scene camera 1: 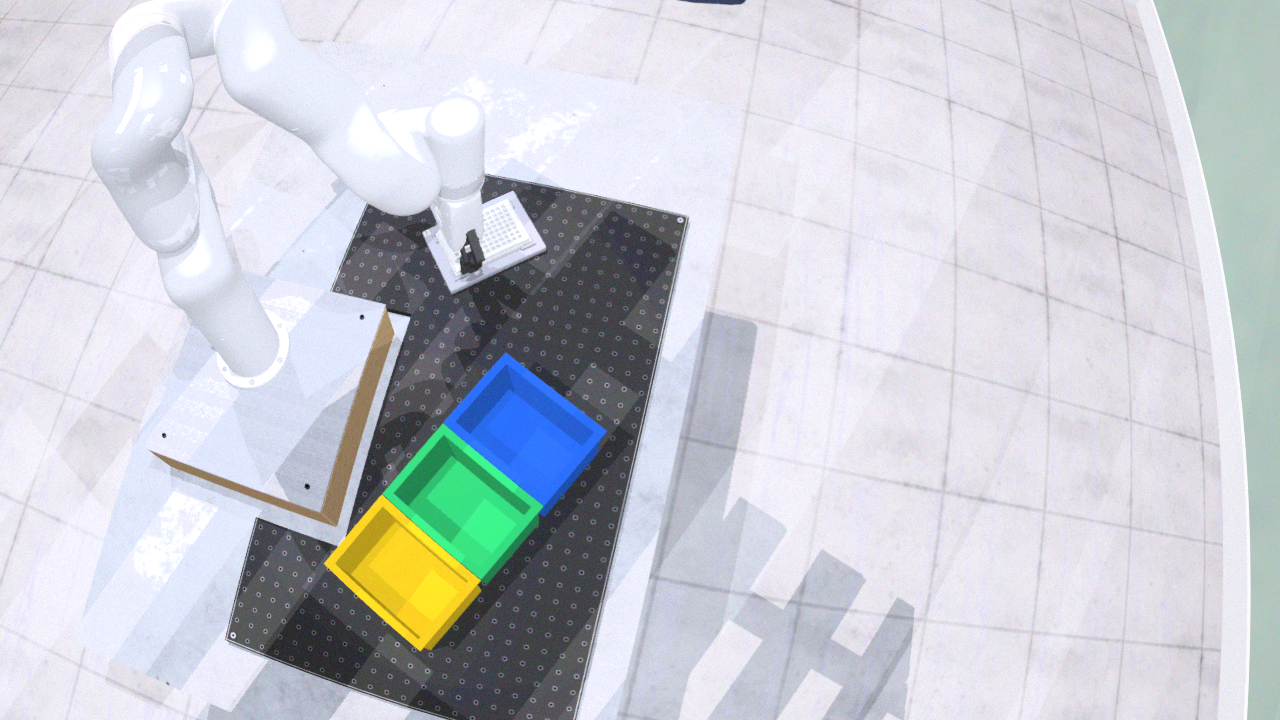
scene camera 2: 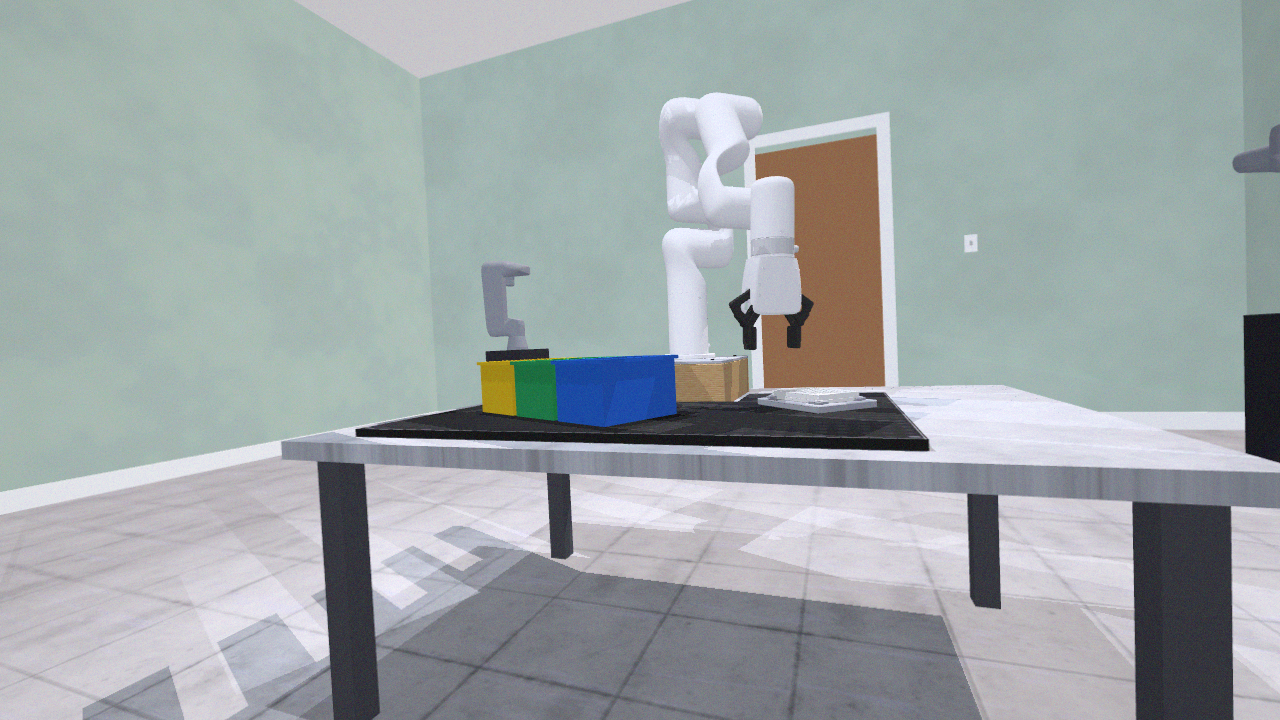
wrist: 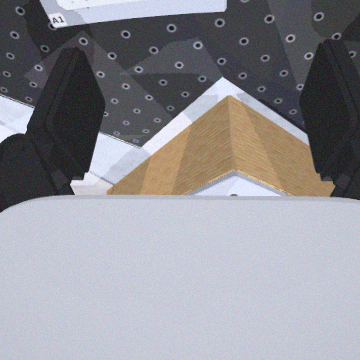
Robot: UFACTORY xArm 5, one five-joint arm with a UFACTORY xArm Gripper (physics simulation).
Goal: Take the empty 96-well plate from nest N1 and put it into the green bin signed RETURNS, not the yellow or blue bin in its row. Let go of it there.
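Observation:
A white 96-well plate sits flat in a pale nest at the back of the black board. The nest's A1 corner label shows in the wrist view; the nest number is not readable. My gripper is open and empty, pointing down, well above the plate and nest; the arm hides part of the plate in scene view 1. The green bin stands empty between the blue and yellow bins. No RETURNS sign is readable.
The blue bin is the bin nearest the nest; the yellow bin is farthest. The arm's wood-sided base block adjoins the perforated black board.

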